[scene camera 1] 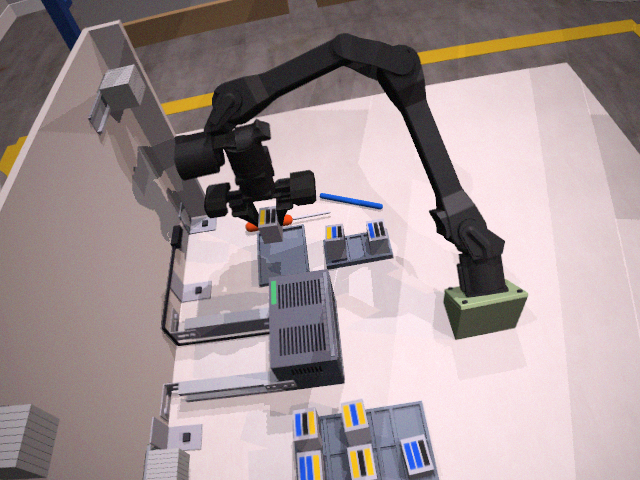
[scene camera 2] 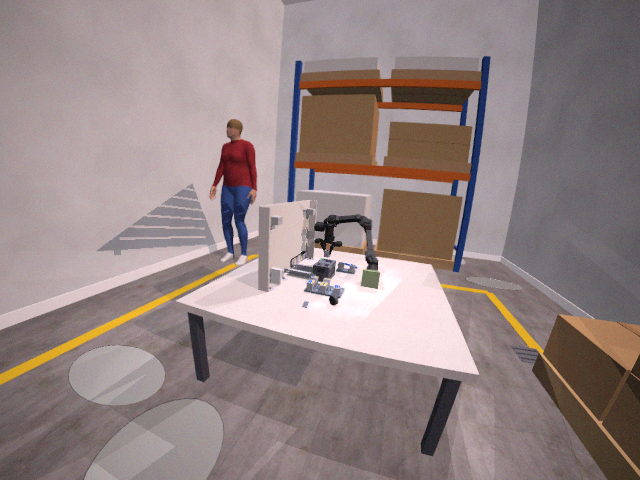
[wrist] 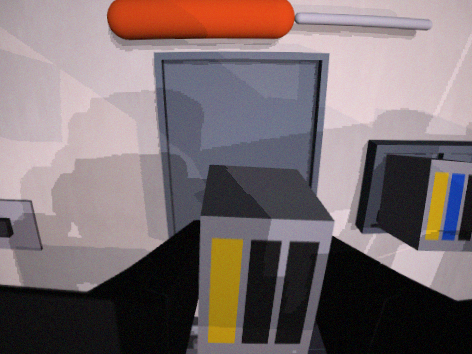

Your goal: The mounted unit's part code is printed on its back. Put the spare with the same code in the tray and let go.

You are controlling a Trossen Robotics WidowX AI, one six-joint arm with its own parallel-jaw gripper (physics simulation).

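Places are measured from the arm's base along level axes (x up, y right, z ahead), in centimetres.
Where they show: gripper, fingertip midpoint: (scene camera 1: 271, 225) (scene camera 2: 327, 254) (wrist: 252, 234); arm's base, origin of the base link: (scene camera 1: 484, 289) (scene camera 2: 371, 274).
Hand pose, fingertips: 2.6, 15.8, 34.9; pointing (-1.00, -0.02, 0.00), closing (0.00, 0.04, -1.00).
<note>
Each offset is from my fingertips to the top centre of the thing, as dx, dy, dz. "spot": to the spot under its first point.
My gripper (scene camera 1: 269, 221) (wrist: 252, 234) is shut on a grey block with one yellow and two black stripes @(spot: +2.7, -2.7, -0.4) (scene camera 1: 269, 227) (wrist: 263, 282). It holds the block upright above the flat grey-blue tray @(-8.6, -0.1, +0.0) (scene camera 1: 284, 258) (wrist: 245, 110), apart from it. In the wrist view the block hides the tray's near part. The dark grey mounted unit @(spot: +0.4, -20.0, -6.0) (scene camera 1: 302, 320) (scene camera 2: 324, 268) with vents and a green mark sits on two rails in front of the tray. Its back code is not readable here. Other striped spares @(-3.2, -34.3, -13.0) (scene camera 1: 354, 414) @(-4.3, -40.4, -13.6) (scene camera 1: 360, 461) @(-4.3, -39.7, -21.2) (scene camera 1: 416, 454) stand in a divided holder @(spot: -8.8, -32.7, -21.1) (scene camera 1: 410, 413).
A small holder @(-7.9, -0.6, -14.8) (scene camera 1: 356, 248) with two striped blocks @(-3.3, -0.5, -11.0) (scene camera 1: 334, 240) @(-4.3, +0.0, -18.8) (scene camera 1: 377, 235) is right of the tray. An orange-handled screwdriver @(-7.4, +8.2, -1.0) (scene camera 1: 310, 215) (wrist: 200, 19) and a blue rod @(-8.4, +11.9, -14.1) (scene camera 1: 351, 200) lie behind. An upright panel (scene camera 1: 93, 258) (scene camera 2: 286, 237) and black cable @(spot: -2.3, -11.4, +19.3) (scene camera 1: 166, 294) are at left.
</note>
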